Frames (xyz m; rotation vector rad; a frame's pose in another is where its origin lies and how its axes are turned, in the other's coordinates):
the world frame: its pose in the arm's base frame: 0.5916 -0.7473 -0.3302 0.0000 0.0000 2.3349
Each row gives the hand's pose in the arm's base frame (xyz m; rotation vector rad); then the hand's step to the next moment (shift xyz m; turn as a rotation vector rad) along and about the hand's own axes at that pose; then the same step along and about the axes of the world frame.
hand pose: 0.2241 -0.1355 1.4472 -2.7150 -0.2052 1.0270
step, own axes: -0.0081 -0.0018 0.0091 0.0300 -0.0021 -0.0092
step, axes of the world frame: 0.0095 0.0077 -0.0010 -0.0147 -0.0252 -0.0118
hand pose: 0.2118 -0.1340 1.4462 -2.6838 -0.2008 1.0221
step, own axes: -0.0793 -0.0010 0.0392 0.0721 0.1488 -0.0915
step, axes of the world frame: 0.0525 0.0676 0.0223 -0.1871 0.0130 -0.0232
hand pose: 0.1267 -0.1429 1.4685 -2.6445 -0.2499 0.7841
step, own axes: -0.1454 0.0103 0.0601 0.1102 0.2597 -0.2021
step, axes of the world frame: 0.0839 0.1319 0.0204 -0.3460 0.0268 0.0001
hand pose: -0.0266 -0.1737 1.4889 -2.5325 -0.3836 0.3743
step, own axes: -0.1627 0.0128 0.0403 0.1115 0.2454 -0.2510
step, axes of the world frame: 0.0773 0.1490 -0.0099 -0.3645 0.0236 0.0475
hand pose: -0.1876 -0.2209 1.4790 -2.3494 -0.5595 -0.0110
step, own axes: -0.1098 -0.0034 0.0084 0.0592 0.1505 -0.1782
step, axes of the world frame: 0.0452 0.0981 -0.0218 -0.2342 0.0313 0.0458
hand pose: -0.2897 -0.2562 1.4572 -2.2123 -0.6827 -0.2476
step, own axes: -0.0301 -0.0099 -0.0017 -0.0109 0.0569 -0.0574
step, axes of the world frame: 0.0155 0.0274 -0.0041 -0.0731 0.0361 -0.0021
